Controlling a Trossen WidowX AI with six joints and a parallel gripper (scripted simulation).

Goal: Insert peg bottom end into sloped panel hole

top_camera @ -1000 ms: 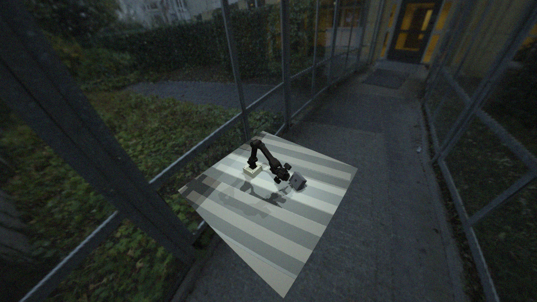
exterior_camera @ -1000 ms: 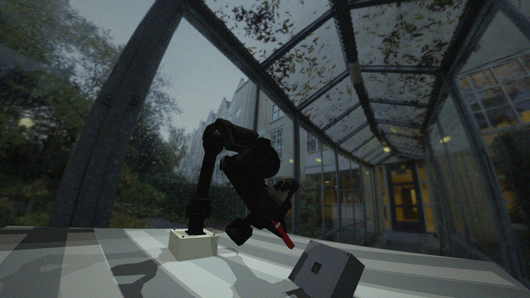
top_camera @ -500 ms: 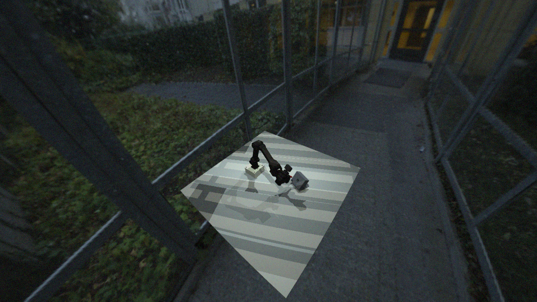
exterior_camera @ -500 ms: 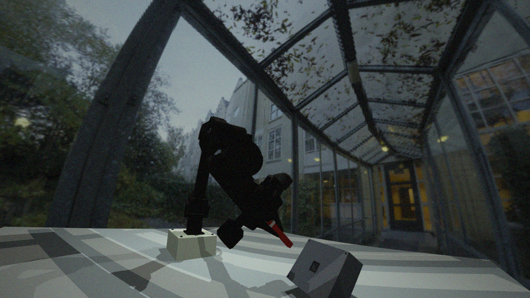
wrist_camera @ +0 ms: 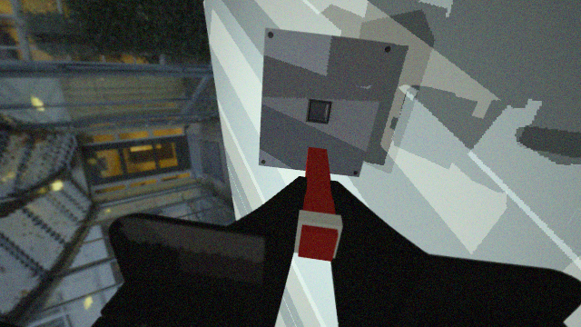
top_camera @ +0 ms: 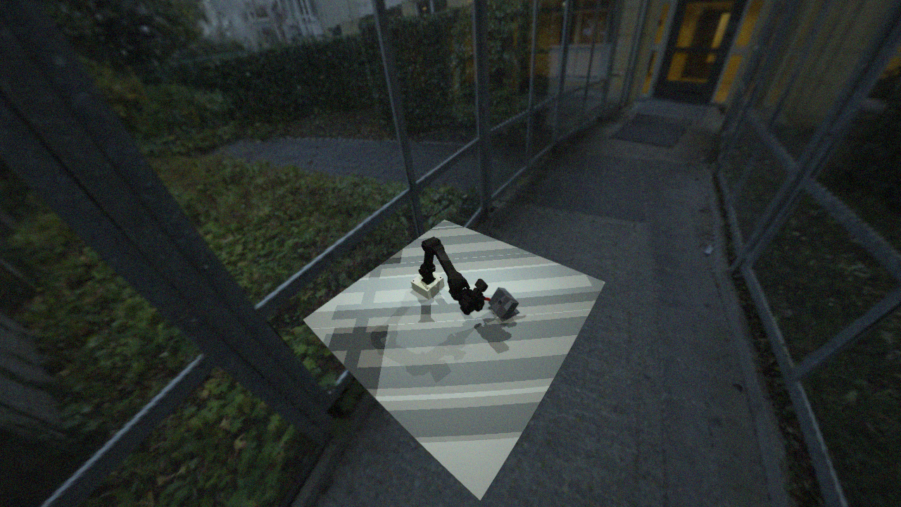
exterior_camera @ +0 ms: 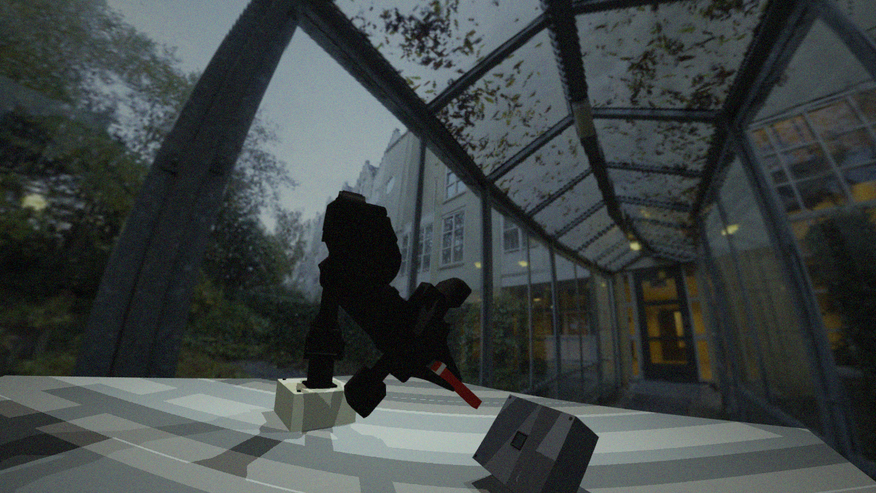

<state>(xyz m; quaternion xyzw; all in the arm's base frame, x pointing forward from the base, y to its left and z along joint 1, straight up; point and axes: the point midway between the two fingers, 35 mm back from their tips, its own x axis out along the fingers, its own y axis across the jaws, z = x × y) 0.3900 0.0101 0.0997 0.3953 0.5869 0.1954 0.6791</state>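
The grey sloped panel is 50 mm ahead of my gripper tip, 100 mm to the left of it and 90 mm below it. Round my gripper tip: red square peg: 10 mm to the right, 10 mm above.
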